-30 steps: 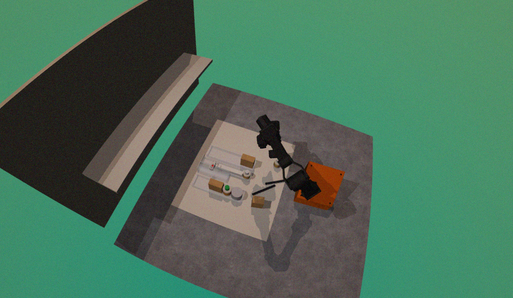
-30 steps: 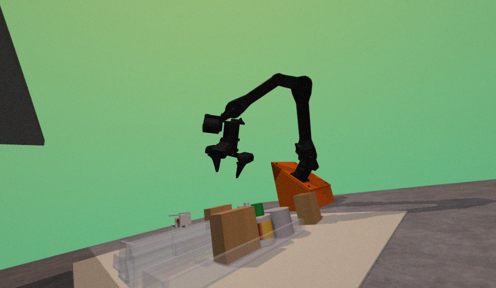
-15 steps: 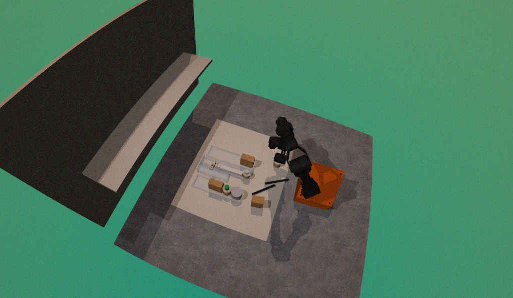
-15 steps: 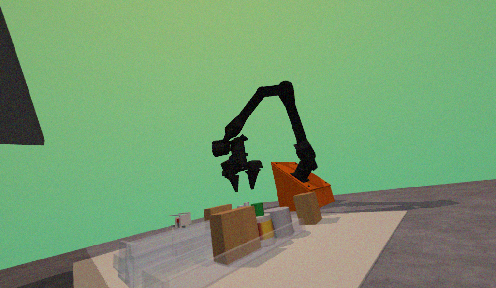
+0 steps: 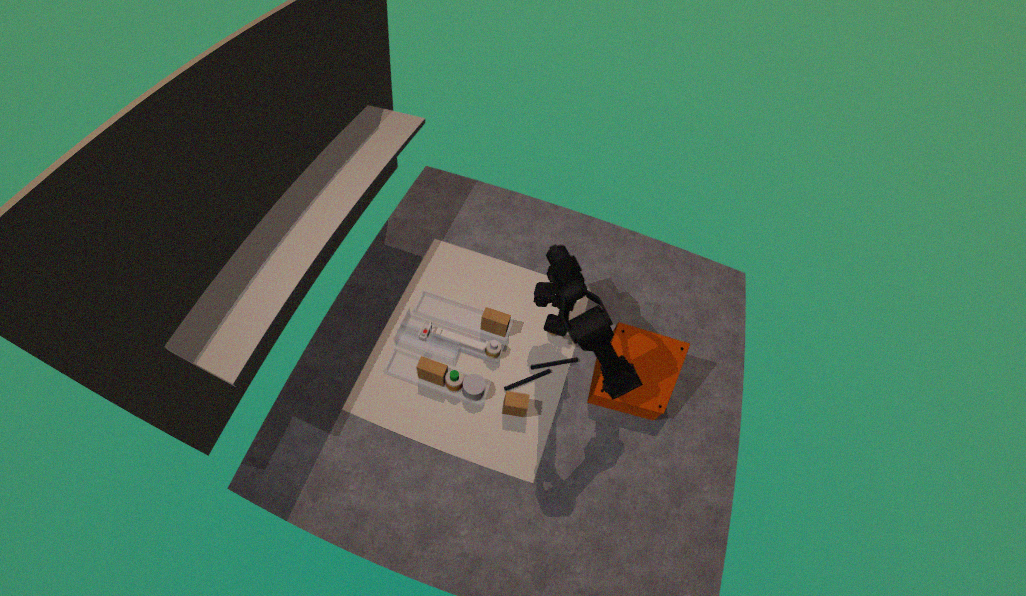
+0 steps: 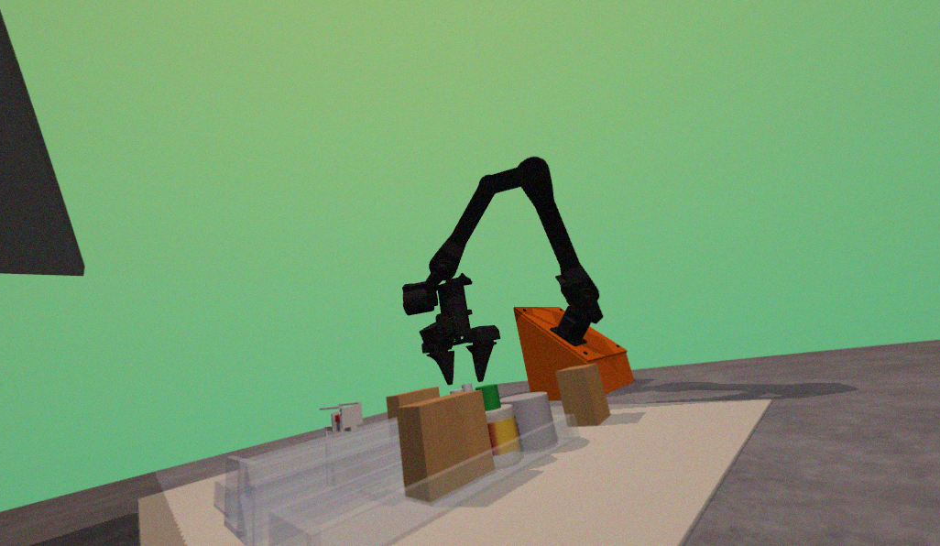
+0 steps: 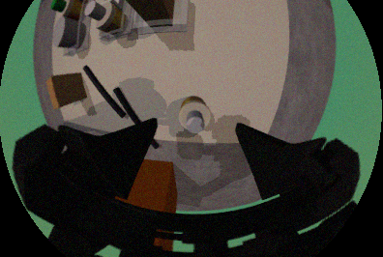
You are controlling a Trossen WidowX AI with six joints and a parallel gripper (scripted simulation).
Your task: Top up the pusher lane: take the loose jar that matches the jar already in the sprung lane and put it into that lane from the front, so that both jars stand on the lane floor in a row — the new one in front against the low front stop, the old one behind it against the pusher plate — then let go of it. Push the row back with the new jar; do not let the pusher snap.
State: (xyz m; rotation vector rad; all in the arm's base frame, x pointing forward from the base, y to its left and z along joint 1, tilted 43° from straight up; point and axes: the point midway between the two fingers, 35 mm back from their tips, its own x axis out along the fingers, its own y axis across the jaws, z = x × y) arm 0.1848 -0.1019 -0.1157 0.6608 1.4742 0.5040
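The grey cylinder lies 180 mm ahead of my gripper tip, 250 mm to the left of it and 40 mm below it. Also, from my gripper tip: red mark (340 mm ahead, 150 mm to the left, 10 mm above); then shelf (660 mm ahead, 70 mm to the left, 300 mm above); then sprung lane (310 mm ahead, 140 mm to the left, 50 mm below).
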